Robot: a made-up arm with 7 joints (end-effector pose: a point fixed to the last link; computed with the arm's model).
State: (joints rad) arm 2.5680 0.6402 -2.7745 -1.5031 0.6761 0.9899 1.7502
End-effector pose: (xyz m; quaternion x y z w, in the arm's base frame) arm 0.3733 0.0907 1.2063 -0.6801 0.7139 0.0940 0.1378
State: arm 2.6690 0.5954 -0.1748 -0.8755 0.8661 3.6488 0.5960
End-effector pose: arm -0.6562 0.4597 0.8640 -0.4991 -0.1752 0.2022 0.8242
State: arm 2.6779 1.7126 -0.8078 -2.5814 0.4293 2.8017 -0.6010
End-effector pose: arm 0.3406 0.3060 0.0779 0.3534 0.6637 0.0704 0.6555
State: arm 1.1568 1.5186 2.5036 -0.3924 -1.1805 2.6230 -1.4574
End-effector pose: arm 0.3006 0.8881 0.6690 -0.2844 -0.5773 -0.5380 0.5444
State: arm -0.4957 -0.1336 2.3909 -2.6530 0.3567 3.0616 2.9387
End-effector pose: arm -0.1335 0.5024 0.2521 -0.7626 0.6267 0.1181 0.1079
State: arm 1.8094 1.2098 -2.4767 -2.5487 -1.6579 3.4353 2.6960
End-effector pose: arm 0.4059 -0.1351 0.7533 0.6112 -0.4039 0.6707 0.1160
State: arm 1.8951 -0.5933 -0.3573 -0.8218 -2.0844 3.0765 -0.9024
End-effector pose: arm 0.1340 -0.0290 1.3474 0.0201 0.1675 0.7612 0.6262
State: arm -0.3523 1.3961 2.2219 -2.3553 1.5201 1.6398 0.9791
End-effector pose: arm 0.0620 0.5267 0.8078 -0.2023 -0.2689 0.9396 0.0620
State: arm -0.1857 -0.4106 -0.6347 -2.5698 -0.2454 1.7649 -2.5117
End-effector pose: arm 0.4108 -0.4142 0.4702 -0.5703 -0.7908 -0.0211 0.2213
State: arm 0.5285 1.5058 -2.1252 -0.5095 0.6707 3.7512 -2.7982
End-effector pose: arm 0.8451 0.2871 0.6358 -0.4693 0.3102 -0.2151 0.7983
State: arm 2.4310 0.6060 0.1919 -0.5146 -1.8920 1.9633 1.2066
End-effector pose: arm -0.6400 0.4479 1.0354 -0.4693 -0.3365 -0.6620 0.4778
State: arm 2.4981 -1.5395 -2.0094 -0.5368 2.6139 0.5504 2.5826
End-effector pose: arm 0.9028 -0.3605 0.3719 -0.3216 -0.3322 0.7510 0.4715
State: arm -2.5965 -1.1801 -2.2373 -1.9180 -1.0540 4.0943 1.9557
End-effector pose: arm 0.0530 0.6605 0.1761 -0.6321 0.0575 0.3820 0.6717
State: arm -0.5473 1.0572 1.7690 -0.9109 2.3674 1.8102 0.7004
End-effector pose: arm 0.8318 0.1087 0.9147 0.2100 -0.1258 0.6080 0.7553
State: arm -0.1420 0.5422 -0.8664 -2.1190 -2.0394 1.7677 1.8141
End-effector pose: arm 0.3619 -0.5945 0.2607 0.4631 -0.2485 0.0983 0.8451
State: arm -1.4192 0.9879 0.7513 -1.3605 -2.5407 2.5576 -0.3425
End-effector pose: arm 0.5903 -0.6291 0.3231 0.6442 0.4726 -0.1211 0.5890
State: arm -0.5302 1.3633 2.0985 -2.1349 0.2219 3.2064 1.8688
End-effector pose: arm 0.3708 0.4828 0.7969 -0.4195 0.4042 0.6197 0.5259
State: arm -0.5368 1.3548 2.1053 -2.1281 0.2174 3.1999 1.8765
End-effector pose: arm 0.3731 0.4794 0.8033 -0.4203 0.4022 0.6177 0.5292
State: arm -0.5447 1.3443 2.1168 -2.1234 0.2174 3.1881 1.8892
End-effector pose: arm 0.3728 0.4756 0.8120 -0.4224 0.3989 0.6185 0.5290
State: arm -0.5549 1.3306 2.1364 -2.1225 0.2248 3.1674 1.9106
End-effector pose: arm 0.3676 0.4711 0.8245 -0.4269 0.3936 0.6242 0.5228
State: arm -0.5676 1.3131 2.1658 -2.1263 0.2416 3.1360 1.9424
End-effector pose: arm 0.3562 0.4659 0.8412 -0.4345 0.3860 0.6352 0.5086
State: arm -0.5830 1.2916 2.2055 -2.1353 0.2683 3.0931 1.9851
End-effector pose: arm 0.3374 0.4601 0.8613 -0.4463 0.3762 0.6509 0.4854
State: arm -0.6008 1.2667 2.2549 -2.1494 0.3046 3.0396 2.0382
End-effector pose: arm 0.3108 0.4540 0.8834 -0.4625 0.3651 0.6695 0.4523
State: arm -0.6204 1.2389 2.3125 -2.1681 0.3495 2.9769 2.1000
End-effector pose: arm 0.2765 0.4479 0.9055 -0.4834 0.3536 0.6882 0.4094
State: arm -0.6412 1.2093 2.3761 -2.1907 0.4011 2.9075 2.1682
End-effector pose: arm 0.2355 0.4419 0.9254 -0.5084 0.3431 0.7041 0.3578
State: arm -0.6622 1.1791 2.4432 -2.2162 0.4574 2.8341 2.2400
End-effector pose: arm 0.1896 0.4364 0.9412 -0.5362 0.3346 0.7148 0.2993
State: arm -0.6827 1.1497 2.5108 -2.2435 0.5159 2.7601 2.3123
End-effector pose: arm 0.1412 0.4312 0.9516 -0.5649 0.3291 0.7187 0.2369
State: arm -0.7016 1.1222 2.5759 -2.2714 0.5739 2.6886 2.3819
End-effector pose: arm 0.0930 0.4264 0.9561 -0.5925 0.3269 0.7154 0.1739
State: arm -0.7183 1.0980 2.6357 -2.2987 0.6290 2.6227 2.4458
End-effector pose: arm 0.0480 0.4220 0.9553 -0.6172 0.3275 0.7062 0.1140
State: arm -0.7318 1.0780 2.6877 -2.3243 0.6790 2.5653 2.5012
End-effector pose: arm 0.0084 0.4180 0.9507 -0.6377 0.3300 0.6934 0.0603
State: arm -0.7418 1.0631 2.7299 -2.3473 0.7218 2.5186 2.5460
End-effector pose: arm -0.0240 0.4144 0.9438 -0.6532 0.3333 0.6797 0.0152
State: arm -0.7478 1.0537 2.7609 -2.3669 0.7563 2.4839 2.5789
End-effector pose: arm -0.0483 0.4113 0.9363 0.6638 -0.3364 -0.6677 0.0198
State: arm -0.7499 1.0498 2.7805 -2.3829 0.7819 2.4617 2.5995
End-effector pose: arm -0.0646 0.4089 0.9296 0.6699 -0.3384 -0.6594 0.0446
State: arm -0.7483 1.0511 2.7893 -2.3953 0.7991 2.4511 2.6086
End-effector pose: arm -0.0733 0.4074 0.9243 0.6721 -0.3390 -0.6555 0.0598
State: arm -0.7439 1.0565 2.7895 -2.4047 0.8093 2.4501 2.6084
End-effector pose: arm -0.0761 0.4064 0.9205 0.6715 -0.3383 -0.6558 0.0672
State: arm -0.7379 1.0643 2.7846 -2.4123 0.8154 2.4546 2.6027
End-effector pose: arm -0.0754 0.4060 0.9175 0.6692 -0.3369 -0.6586 0.0701
